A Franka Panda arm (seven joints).
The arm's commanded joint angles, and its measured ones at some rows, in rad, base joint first. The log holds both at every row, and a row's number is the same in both.
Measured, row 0:
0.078, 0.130, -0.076, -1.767, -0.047, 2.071, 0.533
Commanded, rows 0 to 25:
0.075, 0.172, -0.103, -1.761, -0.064, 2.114, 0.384
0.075, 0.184, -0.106, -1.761, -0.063, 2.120, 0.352
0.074, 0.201, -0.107, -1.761, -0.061, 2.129, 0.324
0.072, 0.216, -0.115, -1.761, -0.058, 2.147, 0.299
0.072, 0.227, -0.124, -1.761, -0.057, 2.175, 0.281
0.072, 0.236, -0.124, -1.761, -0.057, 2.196, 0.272
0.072, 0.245, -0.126, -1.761, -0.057, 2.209, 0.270
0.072, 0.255, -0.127, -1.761, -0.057, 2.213, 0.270
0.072, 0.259, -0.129, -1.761, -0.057, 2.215, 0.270
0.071, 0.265, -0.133, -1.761, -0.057, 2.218, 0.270
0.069, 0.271, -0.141, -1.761, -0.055, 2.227, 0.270
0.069, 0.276, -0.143, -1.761, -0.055, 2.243, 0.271
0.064, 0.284, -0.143, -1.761, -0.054, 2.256, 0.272
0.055, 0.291, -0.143, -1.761, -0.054, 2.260, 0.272
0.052, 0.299, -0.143, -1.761, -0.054, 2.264, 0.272
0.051, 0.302, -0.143, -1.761, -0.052, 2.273, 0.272
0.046, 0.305, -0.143, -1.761, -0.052, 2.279, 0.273
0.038, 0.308, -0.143, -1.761, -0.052, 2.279, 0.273
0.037, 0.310, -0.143, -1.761, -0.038, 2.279, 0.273
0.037, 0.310, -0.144, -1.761, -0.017, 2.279, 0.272
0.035, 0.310, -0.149, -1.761, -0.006, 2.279, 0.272
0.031, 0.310, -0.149, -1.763, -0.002, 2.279, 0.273
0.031, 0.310, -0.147, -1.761, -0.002, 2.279, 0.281
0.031, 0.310, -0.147, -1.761, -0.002, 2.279, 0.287
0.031, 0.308, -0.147, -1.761, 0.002, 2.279, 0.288
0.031, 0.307, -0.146, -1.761, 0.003, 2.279, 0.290
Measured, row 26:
0.035, 0.305, -0.148, -1.767, -0.013, 2.262, 0.288
